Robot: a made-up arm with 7 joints. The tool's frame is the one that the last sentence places.
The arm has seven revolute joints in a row. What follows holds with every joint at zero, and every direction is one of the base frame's. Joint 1 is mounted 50.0 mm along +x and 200.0 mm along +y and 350.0 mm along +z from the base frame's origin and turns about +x. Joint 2 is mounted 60.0 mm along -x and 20.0 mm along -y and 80.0 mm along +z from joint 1 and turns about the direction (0.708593, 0.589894, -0.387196). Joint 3 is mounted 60.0 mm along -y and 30.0 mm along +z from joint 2 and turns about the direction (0.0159, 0.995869, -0.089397). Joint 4 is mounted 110.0 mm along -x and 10.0 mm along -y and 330.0 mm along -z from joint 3 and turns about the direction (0.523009, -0.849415, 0.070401). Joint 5 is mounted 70.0 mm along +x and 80.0 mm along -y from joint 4 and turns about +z. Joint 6 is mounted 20.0 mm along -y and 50.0 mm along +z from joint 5 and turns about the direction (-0.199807, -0.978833, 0.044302). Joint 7 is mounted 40.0 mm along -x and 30.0 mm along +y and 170.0 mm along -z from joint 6 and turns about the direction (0.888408, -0.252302, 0.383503). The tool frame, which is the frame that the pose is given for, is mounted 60.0 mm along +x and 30.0 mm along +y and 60.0 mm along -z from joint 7; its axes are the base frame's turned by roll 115.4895, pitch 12.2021 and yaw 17.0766 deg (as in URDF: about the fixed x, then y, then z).
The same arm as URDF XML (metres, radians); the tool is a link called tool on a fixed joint. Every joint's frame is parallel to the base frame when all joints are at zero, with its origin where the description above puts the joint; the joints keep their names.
<robot name="arm">
  <joint name="joint 1" type="continuous">
    <parent link="base"/>
    <child link="link1"/>
    <origin xyz="0.05 0.2 0.35" rpy="0 0 0"/>
    <axis xyz="1 0 0"/>
  </joint>
  <joint name="joint 2" type="continuous">
    <parent link="link1"/>
    <child link="link2"/>
    <origin xyz="-0.06 -0.02 0.08" rpy="0 0 0"/>
    <axis xyz="0.708593 0.589894 -0.387196"/>
  </joint>
  <joint name="joint 3" type="continuous">
    <parent link="link2"/>
    <child link="link3"/>
    <origin xyz="0 -0.06 0.03" rpy="0 0 0"/>
    <axis xyz="0.0159 0.995869 -0.089397"/>
  </joint>
  <joint name="joint 4" type="continuous">
    <parent link="link3"/>
    <child link="link4"/>
    <origin xyz="-0.11 -0.01 -0.33" rpy="0 0 0"/>
    <axis xyz="0.523009 -0.849415 0.070401"/>
  </joint>
  <joint name="joint 5" type="continuous">
    <parent link="link4"/>
    <child link="link5"/>
    <origin xyz="0.07 -0.08 0" rpy="0 0 0"/>
    <axis xyz="0 0 1"/>
  </joint>
  <joint name="joint 6" type="continuous">
    <parent link="link5"/>
    <child link="link6"/>
    <origin xyz="0 -0.02 0.05" rpy="0 0 0"/>
    <axis xyz="-0.199807 -0.978833 0.044302"/>
  </joint>
  <joint name="joint 7" type="continuous">
    <parent link="link6"/>
    <child link="link7"/>
    <origin xyz="-0.04 0.03 -0.17" rpy="0 0 0"/>
    <axis xyz="0.888408 -0.252302 0.383503"/>
  </joint>
  <joint name="tool_joint" type="fixed">
    <parent link="link7"/>
    <child link="tool"/>
    <origin xyz="0.06 0.03 -0.06" rpy="2.0157 0.213 0.298"/>
  </joint>
  <link name="base"/>
  <link name="link1"/>
  <link name="link2"/>
  <link name="link3"/>
  <link name="link4"/>
  <link name="link5"/>
  <link name="link6"/>
  <link name="link7"/>
  <link name="tool"/>
</robot>

